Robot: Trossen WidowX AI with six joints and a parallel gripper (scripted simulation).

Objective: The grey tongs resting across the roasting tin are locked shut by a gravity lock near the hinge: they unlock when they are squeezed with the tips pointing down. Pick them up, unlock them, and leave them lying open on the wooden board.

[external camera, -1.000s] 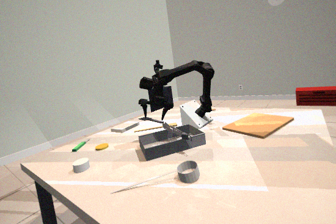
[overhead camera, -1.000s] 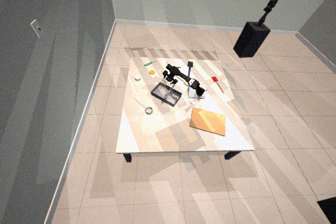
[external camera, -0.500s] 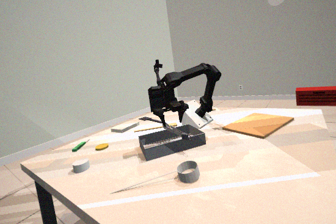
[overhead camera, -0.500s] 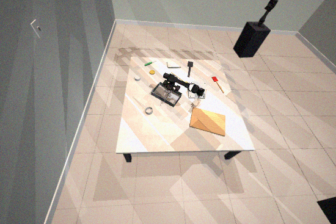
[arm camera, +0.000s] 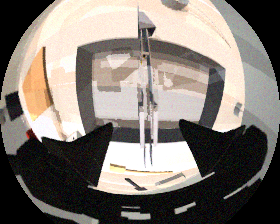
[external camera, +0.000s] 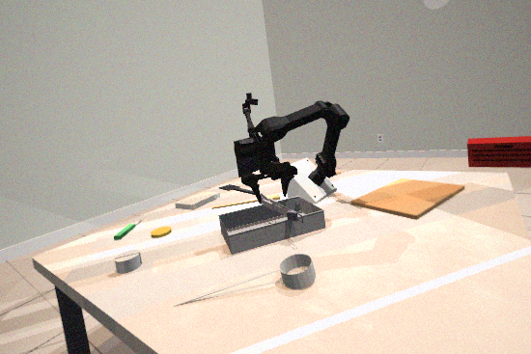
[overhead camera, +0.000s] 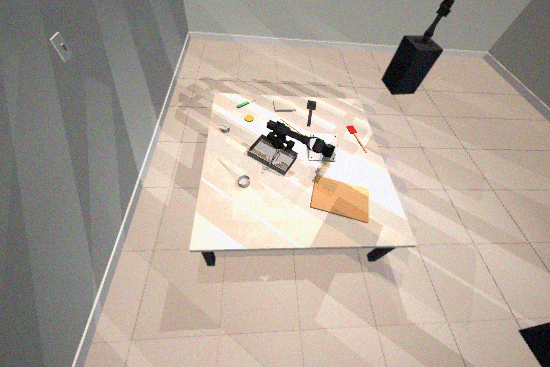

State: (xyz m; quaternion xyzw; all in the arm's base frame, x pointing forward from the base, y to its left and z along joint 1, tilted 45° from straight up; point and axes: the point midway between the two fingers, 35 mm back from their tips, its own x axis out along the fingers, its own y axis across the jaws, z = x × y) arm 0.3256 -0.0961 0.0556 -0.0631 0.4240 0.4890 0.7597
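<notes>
The grey roasting tin is 4 cm ahead of my gripper tip and 6 cm below it. The rest, counted from my gripper tip: flat grey block (15 cm behind, 51 cm to the right, 8 cm below); then wooden board (34 cm behind, 38 cm to the left, 8 cm below); then yellow disc (16 cm ahead, 39 cm to the right, 8 cm below).
</notes>
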